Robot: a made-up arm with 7 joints. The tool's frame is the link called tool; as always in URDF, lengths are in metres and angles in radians. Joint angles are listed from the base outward. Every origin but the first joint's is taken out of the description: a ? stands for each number. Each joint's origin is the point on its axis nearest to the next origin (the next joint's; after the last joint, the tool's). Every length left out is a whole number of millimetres.
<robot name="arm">
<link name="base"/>
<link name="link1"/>
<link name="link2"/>
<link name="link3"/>
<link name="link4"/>
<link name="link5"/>
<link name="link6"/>
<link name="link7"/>
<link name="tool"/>
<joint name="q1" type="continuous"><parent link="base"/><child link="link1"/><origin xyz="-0.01 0 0.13" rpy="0 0 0"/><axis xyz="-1 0 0"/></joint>
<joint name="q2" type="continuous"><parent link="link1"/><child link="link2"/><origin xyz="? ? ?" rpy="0 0 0"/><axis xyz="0 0 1"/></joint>
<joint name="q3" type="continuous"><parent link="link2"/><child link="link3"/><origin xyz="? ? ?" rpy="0 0 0"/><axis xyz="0 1 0"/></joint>
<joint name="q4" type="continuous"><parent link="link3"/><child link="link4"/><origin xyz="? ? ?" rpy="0 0 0"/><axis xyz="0 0 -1"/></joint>
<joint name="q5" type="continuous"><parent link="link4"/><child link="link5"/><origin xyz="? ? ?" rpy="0 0 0"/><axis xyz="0 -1 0"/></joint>
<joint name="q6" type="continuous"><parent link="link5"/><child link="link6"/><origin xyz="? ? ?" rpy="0 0 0"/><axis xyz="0 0 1"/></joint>
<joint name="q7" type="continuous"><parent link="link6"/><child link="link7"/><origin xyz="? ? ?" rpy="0 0 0"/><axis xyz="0 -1 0"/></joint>
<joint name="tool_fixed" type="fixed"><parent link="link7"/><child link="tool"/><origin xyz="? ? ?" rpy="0 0 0"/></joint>
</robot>
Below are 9 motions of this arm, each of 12 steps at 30 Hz.
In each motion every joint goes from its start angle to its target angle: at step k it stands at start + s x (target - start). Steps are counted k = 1, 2, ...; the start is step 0. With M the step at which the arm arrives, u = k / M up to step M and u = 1 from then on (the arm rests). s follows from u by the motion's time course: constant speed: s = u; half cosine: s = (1 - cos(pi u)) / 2; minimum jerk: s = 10 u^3 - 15 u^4 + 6 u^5.
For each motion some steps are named. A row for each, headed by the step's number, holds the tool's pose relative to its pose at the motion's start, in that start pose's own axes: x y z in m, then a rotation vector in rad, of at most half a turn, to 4 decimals.
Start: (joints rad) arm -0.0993 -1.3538 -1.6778 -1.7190 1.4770 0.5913 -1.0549
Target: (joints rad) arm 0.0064 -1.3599 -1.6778 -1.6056 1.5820 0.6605 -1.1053
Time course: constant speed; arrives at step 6
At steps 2, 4, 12:
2: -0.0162 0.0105 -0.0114 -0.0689 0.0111 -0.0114
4: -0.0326 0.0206 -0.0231 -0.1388 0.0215 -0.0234
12: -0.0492 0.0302 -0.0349 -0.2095 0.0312 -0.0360

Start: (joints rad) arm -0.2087 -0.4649 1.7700 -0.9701 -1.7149 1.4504 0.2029
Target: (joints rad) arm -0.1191 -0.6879 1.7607 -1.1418 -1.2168 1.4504 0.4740
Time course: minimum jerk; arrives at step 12
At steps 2, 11, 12:
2: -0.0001 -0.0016 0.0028 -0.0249 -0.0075 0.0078
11: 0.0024 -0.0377 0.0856 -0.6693 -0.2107 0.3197
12: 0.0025 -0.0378 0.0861 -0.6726 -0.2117 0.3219

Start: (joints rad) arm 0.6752 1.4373 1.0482 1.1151 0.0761 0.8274 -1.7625
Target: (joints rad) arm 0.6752 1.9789 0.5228 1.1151 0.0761 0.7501 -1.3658
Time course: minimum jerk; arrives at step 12
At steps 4, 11, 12:
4: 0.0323 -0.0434 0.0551 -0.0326 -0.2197 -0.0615
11: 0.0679 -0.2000 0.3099 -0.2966 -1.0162 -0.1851
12: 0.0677 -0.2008 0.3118 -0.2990 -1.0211 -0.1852

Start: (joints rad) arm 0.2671 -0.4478 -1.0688 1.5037 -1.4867 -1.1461 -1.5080
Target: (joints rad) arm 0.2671 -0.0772 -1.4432 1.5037 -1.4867 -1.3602 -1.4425
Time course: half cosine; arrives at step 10
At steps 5, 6, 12:
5: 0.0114 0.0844 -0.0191 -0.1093 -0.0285 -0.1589
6: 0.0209 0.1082 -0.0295 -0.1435 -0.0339 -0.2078
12: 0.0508 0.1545 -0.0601 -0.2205 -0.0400 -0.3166

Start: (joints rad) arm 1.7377 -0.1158 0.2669 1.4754 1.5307 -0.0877 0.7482
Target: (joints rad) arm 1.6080 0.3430 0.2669 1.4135 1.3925 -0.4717 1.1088
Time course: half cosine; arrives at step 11
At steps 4, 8, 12:
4: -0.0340 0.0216 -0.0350 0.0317 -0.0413 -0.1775
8: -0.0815 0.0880 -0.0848 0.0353 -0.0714 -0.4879
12: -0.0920 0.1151 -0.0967 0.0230 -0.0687 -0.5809

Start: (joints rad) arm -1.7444 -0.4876 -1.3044 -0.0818 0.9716 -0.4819 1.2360
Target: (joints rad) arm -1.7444 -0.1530 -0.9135 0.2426 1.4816 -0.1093 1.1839
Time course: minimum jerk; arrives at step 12
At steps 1, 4, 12:
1: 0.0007 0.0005 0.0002 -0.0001 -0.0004 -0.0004
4: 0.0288 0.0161 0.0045 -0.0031 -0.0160 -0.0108
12: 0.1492 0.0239 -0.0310 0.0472 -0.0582 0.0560

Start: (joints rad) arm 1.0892 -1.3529 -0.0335 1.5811 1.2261 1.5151 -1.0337
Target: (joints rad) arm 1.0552 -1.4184 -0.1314 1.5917 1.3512 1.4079 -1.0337
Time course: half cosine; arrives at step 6
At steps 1, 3, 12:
1: -0.0020 0.0033 0.0009 0.0070 0.0029 -0.0137
3: -0.0143 0.0248 0.0073 0.0505 0.0213 -0.1029
12: -0.0269 0.0491 0.0155 0.0976 0.0418 -0.2078

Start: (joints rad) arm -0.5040 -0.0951 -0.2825 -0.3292 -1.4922 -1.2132 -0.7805
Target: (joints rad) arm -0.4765 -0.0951 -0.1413 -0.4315 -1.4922 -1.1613 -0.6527
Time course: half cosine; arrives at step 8
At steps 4, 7, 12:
4: 0.0013 -0.0336 -0.0120 -0.0902 -0.0884 -0.0267
7: 0.0010 -0.0653 -0.0219 -0.1767 -0.1670 -0.0440
12: 0.0009 -0.0679 -0.0227 -0.1840 -0.1733 -0.0451

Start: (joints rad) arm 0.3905 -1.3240 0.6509 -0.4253 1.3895 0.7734 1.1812
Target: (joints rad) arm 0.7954 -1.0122 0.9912 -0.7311 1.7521 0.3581 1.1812
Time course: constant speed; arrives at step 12
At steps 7, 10, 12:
7: -0.1027 -0.1569 -0.0489 -0.0074 -0.2609 -0.1182
10: -0.1253 -0.2183 -0.0796 -0.0110 -0.3413 -0.1929
12: -0.1331 -0.2563 -0.1021 -0.0151 -0.3830 -0.2483

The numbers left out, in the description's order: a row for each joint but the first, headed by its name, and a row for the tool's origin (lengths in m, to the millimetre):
q2: 0 0.06 -0.47
q3: -0.01 -0.05 0
q4: -0.35 0 -0.24
q5: -0.09 -0.11 0
q6: 0.02 0 -0.08
q7: -0.11 -0.02 0
tool: -0.05 0 0.09

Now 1 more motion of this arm.
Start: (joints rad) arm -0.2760 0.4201 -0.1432 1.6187 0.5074 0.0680 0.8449
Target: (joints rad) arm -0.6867 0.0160 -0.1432 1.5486 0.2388 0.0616 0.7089
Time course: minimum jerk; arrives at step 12
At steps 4, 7, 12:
4: -0.0083 0.0485 0.1142 -0.0658 0.1538 -0.0560
7: 0.0235 0.1619 0.3464 -0.1978 0.4840 -0.1756
12: 0.0927 0.2561 0.5104 -0.2964 0.7451 -0.2704

